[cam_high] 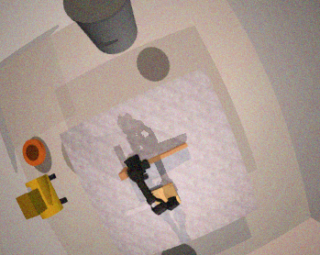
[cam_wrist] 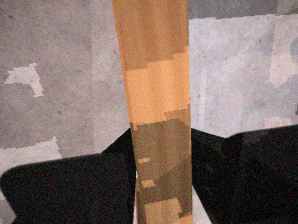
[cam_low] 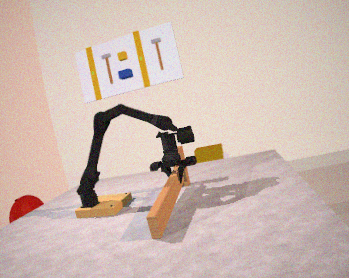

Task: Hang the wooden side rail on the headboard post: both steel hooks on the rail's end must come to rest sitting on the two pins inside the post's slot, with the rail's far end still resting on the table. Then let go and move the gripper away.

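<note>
My gripper tip is now 1 cm past the wooden headboard post, 12 cm to the right of it and 4 cm below it.
</note>
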